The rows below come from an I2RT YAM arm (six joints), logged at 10 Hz.
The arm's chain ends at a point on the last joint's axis. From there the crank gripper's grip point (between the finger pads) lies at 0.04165 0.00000 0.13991 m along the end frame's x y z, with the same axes.
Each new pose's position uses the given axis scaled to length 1; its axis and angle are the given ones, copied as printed.
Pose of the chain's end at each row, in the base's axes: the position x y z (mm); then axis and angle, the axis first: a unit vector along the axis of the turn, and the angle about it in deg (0 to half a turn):
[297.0, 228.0, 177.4, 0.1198, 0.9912, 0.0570, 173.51]
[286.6, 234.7, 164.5, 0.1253, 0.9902, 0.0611, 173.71]
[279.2, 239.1, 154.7, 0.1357, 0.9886, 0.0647, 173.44]
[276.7, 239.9, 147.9, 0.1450, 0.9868, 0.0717, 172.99]
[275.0, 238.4, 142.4, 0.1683, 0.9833, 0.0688, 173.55]
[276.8, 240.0, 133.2, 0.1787, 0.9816, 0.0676, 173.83]
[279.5, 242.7, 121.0, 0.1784, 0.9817, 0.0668, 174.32]
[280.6, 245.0, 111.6, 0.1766, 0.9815, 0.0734, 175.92]
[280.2, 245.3, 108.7, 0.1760, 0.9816, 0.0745, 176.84]
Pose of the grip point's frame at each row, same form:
[274.4, 252.0, 35.2, 0.1198, 0.9912, 0.0570, 173.51]
[263.8, 260.2, 22.6, 0.1253, 0.9902, 0.0611, 173.71]
[257.6, 266.2, 12.9, 0.1357, 0.9886, 0.0647, 173.44]
[256.9, 269.4, 6.3, 0.1450, 0.9868, 0.0717, 172.99]
[254.7, 268.7, 1.1, 0.1683, 0.9833, 0.0688, 173.55]
[256.2, 270.7, -8.0, 0.1787, 0.9816, 0.0676, 173.83]
[257.6, 273.4, -20.0, 0.1784, 0.9817, 0.0668, 174.32]
[255.0, 278.0, -28.3, 0.1766, 0.9815, 0.0734, 175.92]
[252.4, 278.9, -30.6, 0.1760, 0.9816, 0.0745, 176.84]

